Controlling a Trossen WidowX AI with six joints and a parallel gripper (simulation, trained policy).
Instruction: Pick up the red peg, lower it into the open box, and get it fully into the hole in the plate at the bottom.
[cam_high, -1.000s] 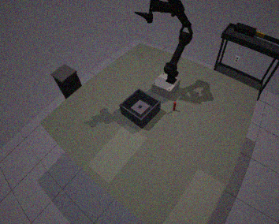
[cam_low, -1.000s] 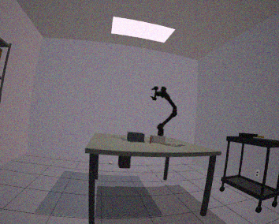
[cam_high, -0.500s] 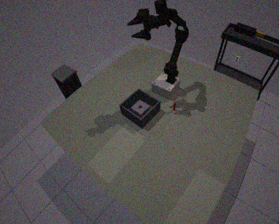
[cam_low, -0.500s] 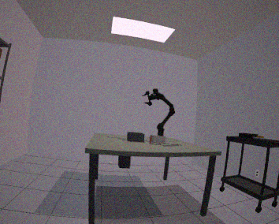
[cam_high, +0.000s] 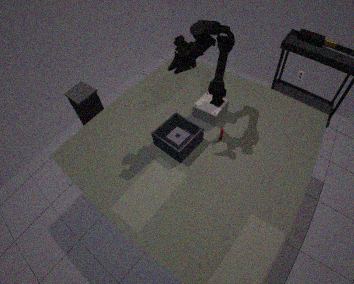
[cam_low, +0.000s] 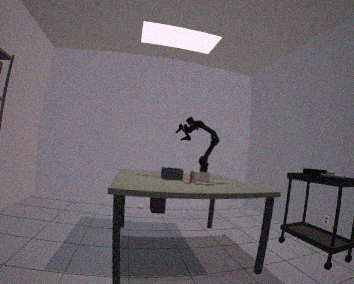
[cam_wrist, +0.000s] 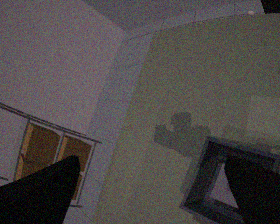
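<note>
My gripper tip is 380 mm above the red peg, 210 mm to the right of it and 110 mm past it. Round my gripper tip: dark box 390 mm below, 40 mm ahead, 30 mm to the left; pale plate 370 mm below, 40 mm ahead, 30 mm to the left.
</note>
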